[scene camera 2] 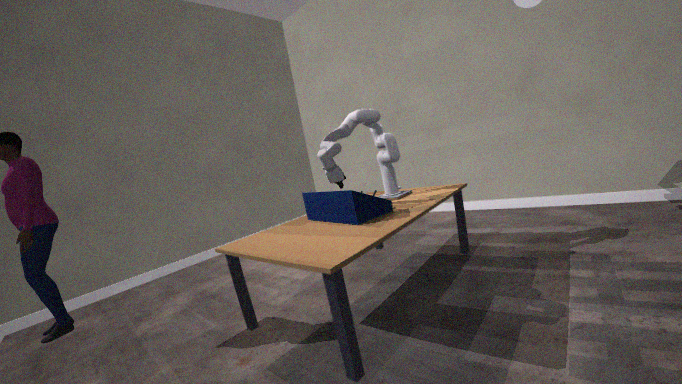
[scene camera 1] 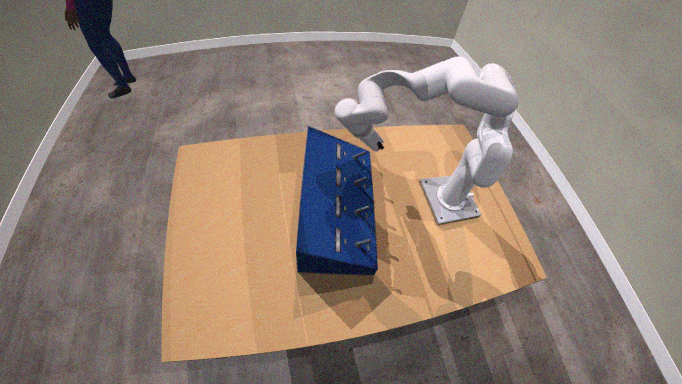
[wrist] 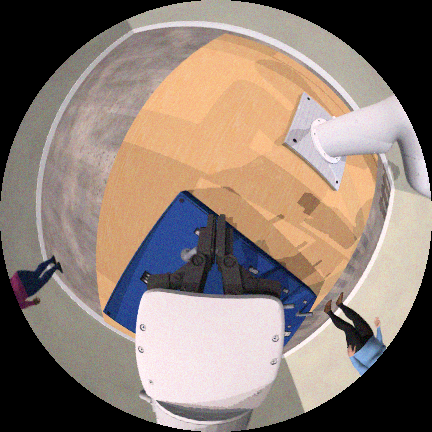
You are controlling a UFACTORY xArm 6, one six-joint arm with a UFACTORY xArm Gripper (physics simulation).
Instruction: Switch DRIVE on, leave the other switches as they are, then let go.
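Where they show: gripper, fingertip midpoint: [scene camera 2: 342, 186] [scene camera 1: 378, 147] [wrist: 216, 222]; arm's base, origin of the base link: [scene camera 2: 392, 194] [scene camera 1: 450, 198] [wrist: 326, 140].
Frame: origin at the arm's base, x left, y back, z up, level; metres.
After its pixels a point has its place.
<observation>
A blue sloped switch panel [scene camera 1: 315, 200] {x 0.044, y -0.562, z 0.133 m} [scene camera 2: 330, 207] {x 0.010, y -0.603, z 0.065 m} [wrist: 135, 285] {x -0.229, y -0.464, z 0.110 m} stands on the table with a row of grey lever switches. The DRIVE lever [scene camera 1: 359, 156] {x -0.166, y -0.370, z 0.087 m} [wrist: 189, 254] {x -0.174, y -0.366, z 0.097 m} is at the panel's end nearest the gripper; its label is mostly hidden and I cannot tell its position surely. The other levers stand along the row, one of them [scene camera 1: 362, 211] {x 0.070, y -0.409, z 0.091 m} near the middle. My gripper [scene camera 1: 381, 146] {x -0.171, y -0.302, z 0.130 m} [scene camera 2: 341, 185] {x -0.171, y -0.302, z 0.130 m} [wrist: 216, 222] {x -0.171, y -0.302, z 0.130 m} is shut and empty, its fingertips near the panel's low edge, beside the DRIVE lever. I cannot tell whether they touch the lever.
The wooden table [scene camera 1: 210, 250] {x 0.118, y -0.935, z -0.021 m} [scene camera 2: 290, 245] {x 0.086, y -0.956, z -0.021 m} [wrist: 165, 135] {x -0.332, y -0.222, z -0.021 m} carries the arm's base plate [scene camera 1: 445, 218] {x 0.090, y -0.060, z 0.000 m} [wrist: 300, 120] {x -0.093, y -0.018, z 0.000 m} on the panel's low side. A person in a magenta top [scene camera 2: 22, 185] [wrist: 20, 290] stands away from the table. Another person in blue [wrist: 369, 354] shows in the wrist view.
</observation>
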